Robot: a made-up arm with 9 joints. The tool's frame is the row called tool. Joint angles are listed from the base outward. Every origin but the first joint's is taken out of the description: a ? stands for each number. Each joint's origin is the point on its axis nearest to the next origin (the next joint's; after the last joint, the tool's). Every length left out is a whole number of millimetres.
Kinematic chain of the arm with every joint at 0, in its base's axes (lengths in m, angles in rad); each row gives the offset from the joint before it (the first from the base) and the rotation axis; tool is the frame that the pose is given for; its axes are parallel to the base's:
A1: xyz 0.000 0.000 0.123 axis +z
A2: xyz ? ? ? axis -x
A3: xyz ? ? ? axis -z
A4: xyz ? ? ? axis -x
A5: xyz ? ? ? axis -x
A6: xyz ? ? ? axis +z
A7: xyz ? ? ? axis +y
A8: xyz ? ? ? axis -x
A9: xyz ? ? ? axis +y
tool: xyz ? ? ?
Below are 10 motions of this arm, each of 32 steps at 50 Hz.
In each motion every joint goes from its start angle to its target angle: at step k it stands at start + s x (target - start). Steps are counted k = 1, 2, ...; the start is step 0. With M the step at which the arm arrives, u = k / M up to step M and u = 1 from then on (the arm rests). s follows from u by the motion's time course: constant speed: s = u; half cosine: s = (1 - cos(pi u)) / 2; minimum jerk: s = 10 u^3 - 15 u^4 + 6 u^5.
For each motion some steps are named. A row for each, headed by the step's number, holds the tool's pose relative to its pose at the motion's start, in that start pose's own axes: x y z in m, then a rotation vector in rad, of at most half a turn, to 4 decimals.
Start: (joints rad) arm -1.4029 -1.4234 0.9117 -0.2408 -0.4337 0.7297 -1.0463 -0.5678 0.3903
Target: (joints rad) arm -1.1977 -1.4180 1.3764 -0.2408 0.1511 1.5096 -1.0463 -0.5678 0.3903
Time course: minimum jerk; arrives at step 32
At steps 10, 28, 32:
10: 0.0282 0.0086 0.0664 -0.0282 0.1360 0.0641
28: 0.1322 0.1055 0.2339 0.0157 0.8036 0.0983
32: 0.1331 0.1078 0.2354 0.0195 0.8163 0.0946

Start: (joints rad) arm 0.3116 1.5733 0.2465 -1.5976 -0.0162 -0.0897 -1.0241 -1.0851 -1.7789
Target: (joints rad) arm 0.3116 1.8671 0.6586 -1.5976 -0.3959 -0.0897 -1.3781 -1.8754 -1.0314
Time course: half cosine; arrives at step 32
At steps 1, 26, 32:
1: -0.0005 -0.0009 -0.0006 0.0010 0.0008 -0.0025
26: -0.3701 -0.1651 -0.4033 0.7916 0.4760 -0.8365
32: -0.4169 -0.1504 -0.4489 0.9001 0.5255 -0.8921

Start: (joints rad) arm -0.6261 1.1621 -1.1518 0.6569 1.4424 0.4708 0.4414 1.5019 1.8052
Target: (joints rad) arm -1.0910 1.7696 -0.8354 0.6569 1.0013 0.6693 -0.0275 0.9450 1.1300
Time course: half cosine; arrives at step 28
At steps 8, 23, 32:
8: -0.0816 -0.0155 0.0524 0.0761 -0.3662 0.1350
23: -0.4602 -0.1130 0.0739 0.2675 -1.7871 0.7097
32: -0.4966 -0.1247 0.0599 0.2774 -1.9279 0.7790

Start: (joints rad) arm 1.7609 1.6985 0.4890 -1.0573 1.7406 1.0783 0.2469 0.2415 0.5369
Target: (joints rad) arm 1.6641 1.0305 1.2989 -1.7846 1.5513 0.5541 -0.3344 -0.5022 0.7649
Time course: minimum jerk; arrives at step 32
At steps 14, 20, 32:
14: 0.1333 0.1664 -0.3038 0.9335 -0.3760 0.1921
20: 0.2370 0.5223 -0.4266 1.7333 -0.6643 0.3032
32: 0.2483 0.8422 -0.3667 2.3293 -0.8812 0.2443

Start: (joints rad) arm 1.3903 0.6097 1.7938 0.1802 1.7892 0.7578 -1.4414 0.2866 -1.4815
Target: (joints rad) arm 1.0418 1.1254 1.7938 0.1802 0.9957 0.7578 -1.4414 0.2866 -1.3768
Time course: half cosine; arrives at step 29
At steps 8, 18, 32:
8: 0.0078 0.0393 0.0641 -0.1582 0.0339 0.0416
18: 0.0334 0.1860 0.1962 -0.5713 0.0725 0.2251
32: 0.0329 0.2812 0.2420 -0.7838 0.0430 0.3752

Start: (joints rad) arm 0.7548 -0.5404 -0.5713 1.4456 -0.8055 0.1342 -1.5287 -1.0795 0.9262
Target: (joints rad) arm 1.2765 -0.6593 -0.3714 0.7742 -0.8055 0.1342 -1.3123 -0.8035 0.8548
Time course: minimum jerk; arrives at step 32
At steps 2, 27, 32:
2: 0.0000 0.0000 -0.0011 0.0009 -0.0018 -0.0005
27: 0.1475 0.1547 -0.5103 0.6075 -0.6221 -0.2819
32: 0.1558 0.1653 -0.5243 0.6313 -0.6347 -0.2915

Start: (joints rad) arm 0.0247 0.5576 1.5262 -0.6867 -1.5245 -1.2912 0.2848 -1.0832 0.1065
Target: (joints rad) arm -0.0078 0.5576 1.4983 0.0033 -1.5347 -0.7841 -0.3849 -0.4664 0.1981
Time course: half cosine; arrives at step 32
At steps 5, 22, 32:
5: 0.0115 0.0187 0.0087 -0.0643 -0.0103 0.0749
22: -0.0040 0.2709 0.0252 -0.8364 -0.3165 0.9121
32: -0.0479 0.3229 -0.0027 -1.0488 -0.4709 1.1468

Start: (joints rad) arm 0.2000 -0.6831 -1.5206 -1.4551 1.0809 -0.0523 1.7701 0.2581 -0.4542
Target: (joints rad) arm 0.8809 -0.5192 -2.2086 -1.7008 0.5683 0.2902 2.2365 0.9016 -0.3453
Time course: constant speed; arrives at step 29
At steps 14, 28, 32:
14: 0.3621 0.6130 -0.0561 -0.7591 0.4264 0.9701
28: 0.2108 1.0560 -0.3971 -1.4826 0.7141 1.9996
32: 0.1883 1.0698 -0.4219 -1.5287 0.7279 2.0775

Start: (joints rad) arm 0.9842 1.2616 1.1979 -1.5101 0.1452 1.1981 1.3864 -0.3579 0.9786
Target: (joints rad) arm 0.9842 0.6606 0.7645 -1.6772 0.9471 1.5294 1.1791 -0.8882 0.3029
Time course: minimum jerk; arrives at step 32
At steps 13, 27, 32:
13: 0.1525 -0.0068 0.0410 0.0865 -0.0655 0.2176
27: 0.4466 0.0856 0.1673 0.2549 -0.1654 0.5939
32: 0.4591 0.0934 0.1747 0.2626 -0.1690 0.6097

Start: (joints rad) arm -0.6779 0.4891 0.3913 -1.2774 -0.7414 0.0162 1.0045 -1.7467 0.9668
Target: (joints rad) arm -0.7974 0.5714 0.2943 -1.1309 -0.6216 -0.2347 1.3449 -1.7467 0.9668
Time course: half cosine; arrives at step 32
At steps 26, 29, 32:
26: -0.0871 0.0488 -0.2423 0.2083 -0.4441 -0.0247
29: -0.0891 0.0513 -0.2594 0.2229 -0.4729 -0.0205
32: -0.0896 0.0521 -0.2652 0.2279 -0.4827 -0.0189

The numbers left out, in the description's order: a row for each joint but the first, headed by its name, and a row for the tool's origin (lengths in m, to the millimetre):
A2: 0.232 -0.070 0.000
A3: 0.000 0.103 -0.127
A4: 0.404 0.060 0.000
A5: 0.000 -0.106 0.059
A6: 0.000 -0.124 -0.079
A7: 0.026 -0.152 0.000
A8: -0.138 0.000 -0.093
A9: 0.000 -0.096 0.225
tool: 0.106 0.000 0.048

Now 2 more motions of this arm.
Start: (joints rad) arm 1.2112 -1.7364 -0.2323 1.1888 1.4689 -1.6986 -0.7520 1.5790 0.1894
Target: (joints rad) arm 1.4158 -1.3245 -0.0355 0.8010 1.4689 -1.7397 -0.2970 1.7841 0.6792
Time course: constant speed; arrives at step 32
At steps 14, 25, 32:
14: -0.0500 -0.1055 -0.0139 -0.0354 0.1333 0.2099
25: -0.0951 -0.1783 -0.0429 -0.1133 0.2067 0.3418
32: -0.1246 -0.2199 -0.0682 -0.1821 0.2433 0.4060

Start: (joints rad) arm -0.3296 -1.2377 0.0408 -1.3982 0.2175 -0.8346 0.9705 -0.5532 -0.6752
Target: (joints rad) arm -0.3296 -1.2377 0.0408 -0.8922 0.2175 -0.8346 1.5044 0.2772 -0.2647
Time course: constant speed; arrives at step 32
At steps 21, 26, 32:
21: -0.0325 0.2465 0.0705 -0.6633 0.3025 0.1323
26: -0.0481 0.2942 0.0646 -0.8183 0.3849 0.1297
32: -0.0696 0.3431 0.0495 -1.0000 0.4881 0.1110

